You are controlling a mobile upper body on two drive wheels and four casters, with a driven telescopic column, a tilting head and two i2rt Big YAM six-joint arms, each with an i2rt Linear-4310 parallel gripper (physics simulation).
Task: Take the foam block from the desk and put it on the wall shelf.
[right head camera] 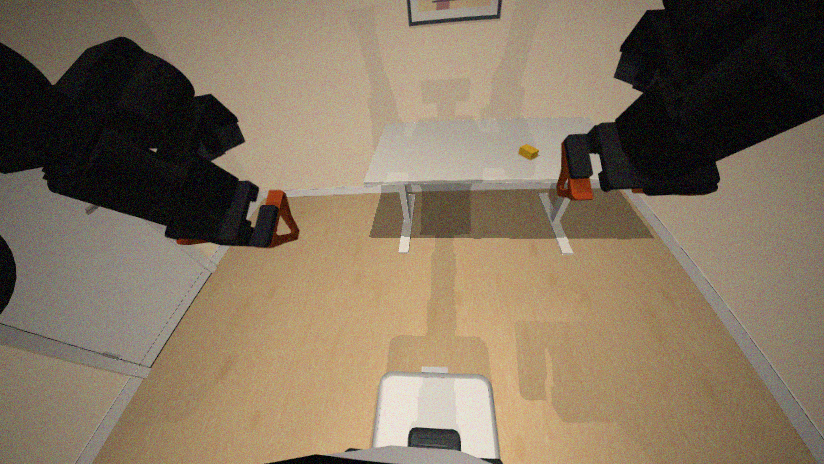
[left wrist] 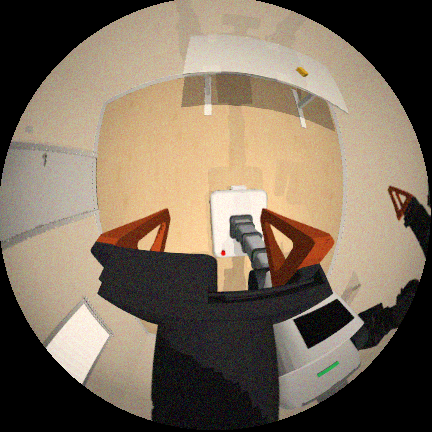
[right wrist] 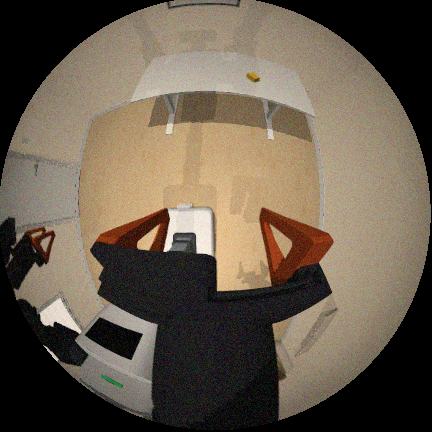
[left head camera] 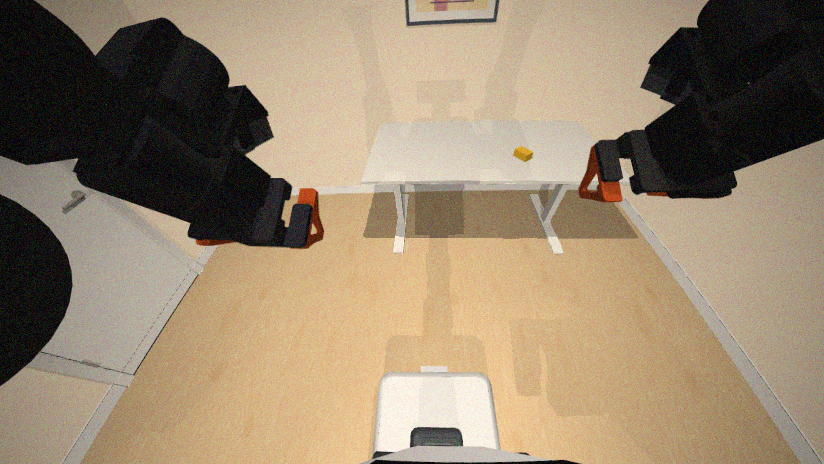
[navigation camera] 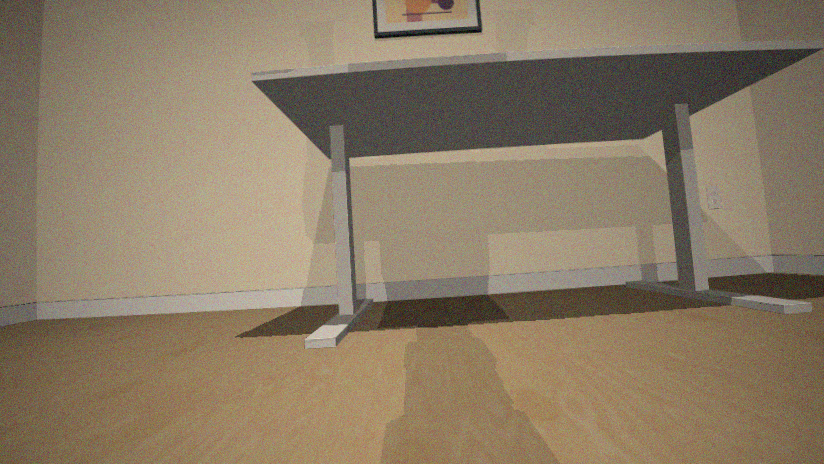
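Observation:
The yellow foam block lies on the white desk, right of its middle. My left gripper is open and empty, high and to the left, well apart from the desk. My right gripper is open and empty, high on the right, well apart from the block. The pale wall shelf shows at the lower right in the right wrist view; it does not show in the head views.
The desk's two legs stand on the floor before the far wall. A framed picture hangs above the desk. A door is at the left. My white base is at the bottom of the head views.

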